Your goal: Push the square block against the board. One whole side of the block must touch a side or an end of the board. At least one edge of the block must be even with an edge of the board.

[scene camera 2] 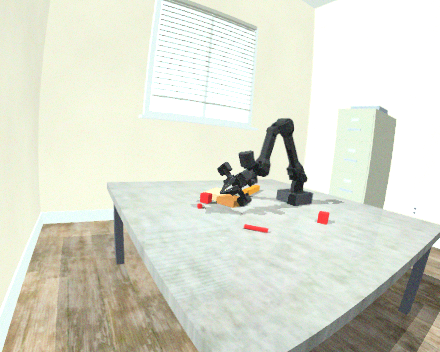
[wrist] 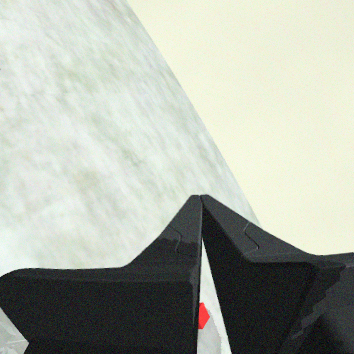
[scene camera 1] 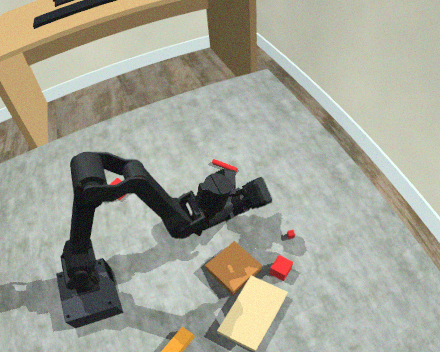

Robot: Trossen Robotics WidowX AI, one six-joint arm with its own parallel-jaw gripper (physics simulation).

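Places are measured from the arm's base along level axes (x right, y down, z ahead), in centimetres.
Pixels of known places: gripper, fingertip midpoint: (scene camera 2: 220, 193) (wrist: 198, 202); arm's base at its link origin: (scene camera 2: 296, 192) (scene camera 1: 86, 281).
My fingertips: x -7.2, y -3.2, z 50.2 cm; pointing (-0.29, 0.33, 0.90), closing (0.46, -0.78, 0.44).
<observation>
For each thing: its top centre in the pictures, then the offset to it from my fingertips.
- pale yellow board at its top centre: (scene camera 1: 253, 311) (scene camera 2: 218, 191) dx +26.8, dy +5.8, dz -14.2 cm
- small red cube at its top centre: (wrist: 202, 314) (scene camera 1: 291, 232) (scene camera 2: 200, 204) dx +10.6, dy +7.2, dz +3.2 cm
- red rod at its top centre: (scene camera 1: 224, 164) (scene camera 2: 256, 226) dx -18.4, dy +7.4, dz -4.4 cm
- red block at its top centre: (scene camera 2: 324, 212) dx -21.4, dy +4.8, dz -37.0 cm
- long orange block at its top centre: (scene camera 2: 251, 187) dx +31.9, dy +5.7, dz -38.8 cm
The square block, orange-brown (scene camera 1: 230, 265) (scene camera 2: 227, 201), lies flat on the table. The pale yellow board (scene camera 1: 253, 314) (scene camera 2: 213, 191) lies beside it, partly hidden by the block and a red cube in scene view 2. In scene view 1 the block's lower right side meets or nearly meets the board's upper left corner. The two sides stand at an angle, with a wedge-shaped gap between them. My gripper (scene camera 2: 222, 192) (wrist: 198, 202) is shut and empty, near the block on the side toward the red rod. Its fingertips are hidden in scene view 1.
A red cube (scene camera 1: 281, 268) (scene camera 2: 206, 198) stands close to the block and board. A small red cube (scene camera 1: 291, 234) (scene camera 2: 199, 206) lies farther out. A red rod (scene camera 1: 225, 165) (scene camera 2: 256, 228), another red block (scene camera 2: 323, 217) and a long orange block (scene camera 1: 178, 341) (scene camera 2: 254, 189) also lie on the table.
</observation>
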